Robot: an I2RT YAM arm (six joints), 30 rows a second.
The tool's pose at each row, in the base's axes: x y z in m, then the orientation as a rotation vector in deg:
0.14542 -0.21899 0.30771 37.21 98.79 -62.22
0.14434 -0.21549 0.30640 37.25 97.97 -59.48
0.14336 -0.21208 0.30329 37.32 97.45 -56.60
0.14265 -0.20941 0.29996 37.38 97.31 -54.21
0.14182 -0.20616 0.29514 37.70 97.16 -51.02
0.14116 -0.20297 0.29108 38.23 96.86 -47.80
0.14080 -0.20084 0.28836 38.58 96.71 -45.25
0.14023 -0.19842 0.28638 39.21 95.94 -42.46
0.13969 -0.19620 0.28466 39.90 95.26 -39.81
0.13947 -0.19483 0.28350 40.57 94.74 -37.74
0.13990 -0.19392 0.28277 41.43 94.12 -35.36
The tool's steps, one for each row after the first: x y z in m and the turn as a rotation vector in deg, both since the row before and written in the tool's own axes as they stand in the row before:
0.00145 0.00124 -0.00339 -1.65 -0.69 1.91
0.00309 0.00193 -0.00299 -1.80 -0.41 1.87
0.00328 0.00182 -0.00216 -1.55 -0.07 1.42
0.00476 0.00243 -0.00244 -1.97 0.08 1.99
0.00407 0.00226 -0.00233 -1.86 0.10 2.18
0.00276 0.00152 -0.00145 -1.52 0.16 1.65
0.00215 0.00138 -0.00189 -1.45 -0.20 2.19
0.00193 0.00120 -0.00174 -1.33 -0.08 2.11
0.00129 0.00082 -0.00097 -0.97 0.03 1.71
0.00074 0.00096 -0.00027 -1.06 0.08 2.03

